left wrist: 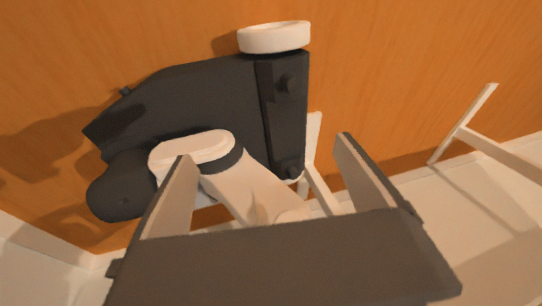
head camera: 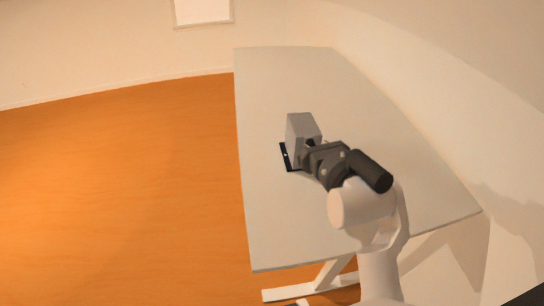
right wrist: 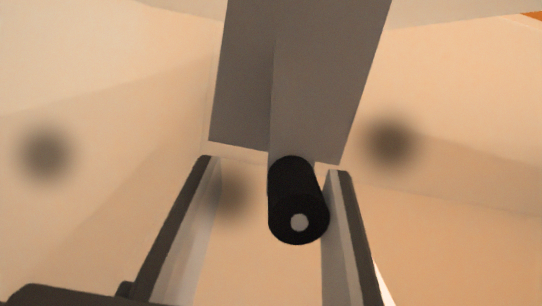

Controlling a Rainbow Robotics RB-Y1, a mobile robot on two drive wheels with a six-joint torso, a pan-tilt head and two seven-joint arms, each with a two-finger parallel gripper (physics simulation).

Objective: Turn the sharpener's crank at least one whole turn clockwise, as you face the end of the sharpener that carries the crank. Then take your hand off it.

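Places are measured from the robot's base along level axes (x back, y up, z left), in centimetres.
Pixels of known places: left gripper, fingertip midpoint: (left wrist: 263,153); right gripper, fingertip midpoint: (head camera: 314,145) (right wrist: 272,178).
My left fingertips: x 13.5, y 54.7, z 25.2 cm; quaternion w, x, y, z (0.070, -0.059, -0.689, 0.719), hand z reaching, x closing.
Note:
Ahead of a thing's pixels: the offset from my left fingertips to its top centre. "spot": to the spot under its first point. Level surfaces: height alone.
The grey box-shaped sharpener @[spot: dx -50.3, dy +53.2, dz -47.7 cm] (head camera: 301,125) (right wrist: 245,95) stands on the table, with a black base strip @[spot: dx -51.7, dy +41.2, dz -44.0 cm] (head camera: 284,155) beside its foot. In the right wrist view its grey crank arm (right wrist: 292,120) runs down the picture to the black cylindrical knob @[dx -41.3, dy +54.3, dz -47.4 cm] (right wrist: 295,195), also partly visible in the head view (head camera: 310,142). My right gripper (right wrist: 272,178) (head camera: 311,149) is part open, its fingers on either side of the knob without gripping it; the knob lies close to the finger at the picture's right. My left gripper (left wrist: 263,153) is open and empty, away from the sharpener.
The long pale table @[dy +40.4 cm] (head camera: 280,225) extends along the wall at the right of the head view. In the left wrist view, the dark robot base (left wrist: 210,95), a white wheel (left wrist: 274,37) and a white table leg (left wrist: 475,110) show over the orange floor.

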